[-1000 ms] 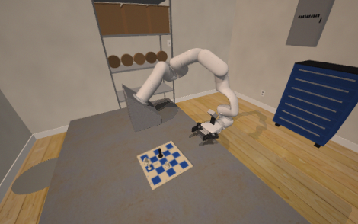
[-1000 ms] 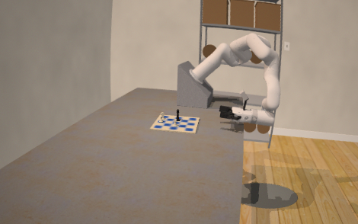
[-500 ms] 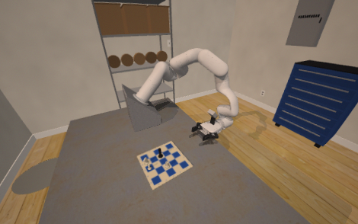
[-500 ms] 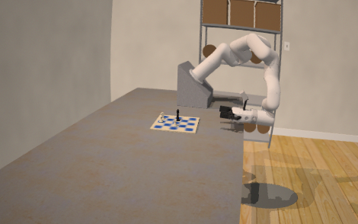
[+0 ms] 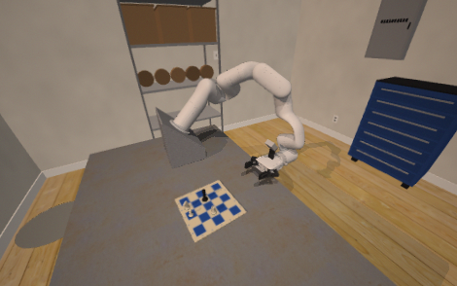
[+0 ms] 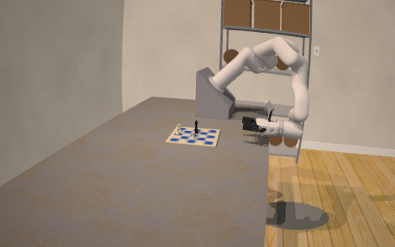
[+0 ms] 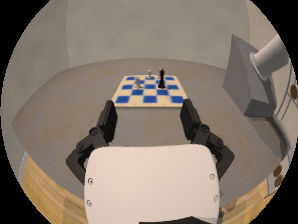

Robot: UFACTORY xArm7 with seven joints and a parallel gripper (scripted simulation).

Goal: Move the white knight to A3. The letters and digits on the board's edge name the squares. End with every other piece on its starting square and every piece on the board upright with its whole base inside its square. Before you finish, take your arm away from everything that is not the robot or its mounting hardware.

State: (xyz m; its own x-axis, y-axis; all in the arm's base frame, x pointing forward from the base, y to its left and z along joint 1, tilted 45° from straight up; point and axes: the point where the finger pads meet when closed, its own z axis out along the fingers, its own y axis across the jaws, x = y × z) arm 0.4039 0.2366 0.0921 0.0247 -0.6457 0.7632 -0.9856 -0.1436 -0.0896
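Now: the black chess piece 230 mm to the right of my hand, 50 mm below it and 10 mm behind it. From my hand the other things lie so: blue-and-cream chessboard: 230 mm to the right, 80 mm below, 30 mm ahead.
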